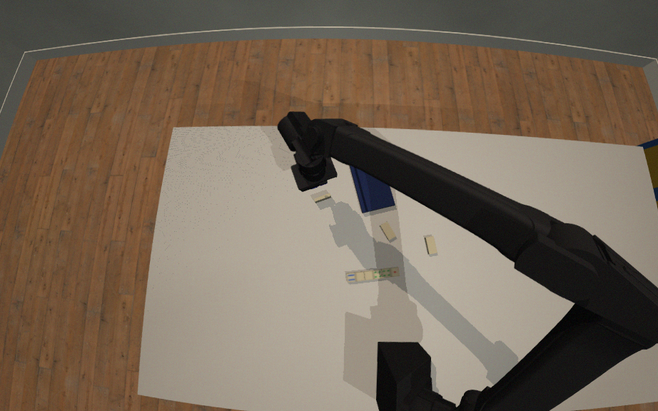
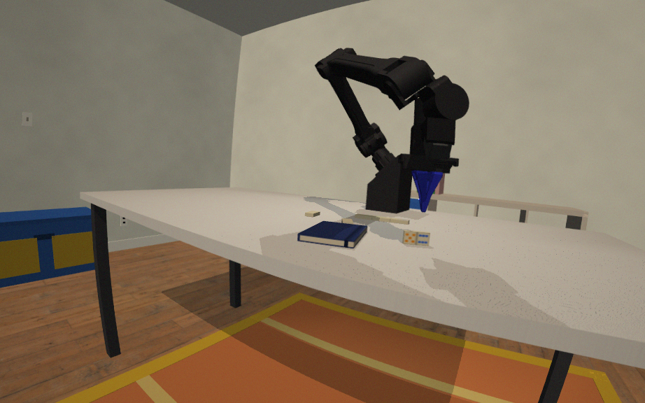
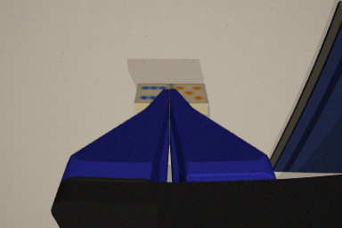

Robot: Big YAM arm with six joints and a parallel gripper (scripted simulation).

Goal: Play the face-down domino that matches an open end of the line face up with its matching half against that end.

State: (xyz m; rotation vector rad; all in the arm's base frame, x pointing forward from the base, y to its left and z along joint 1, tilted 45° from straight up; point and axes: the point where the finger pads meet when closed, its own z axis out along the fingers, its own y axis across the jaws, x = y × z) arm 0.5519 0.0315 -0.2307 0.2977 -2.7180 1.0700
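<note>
The domino is 40 mm behind my hand, 10 mm to the right of it and 70 mm below it. Round my hand: dark blue book 10 mm behind, 170 mm to the right, 70 mm below.
</note>
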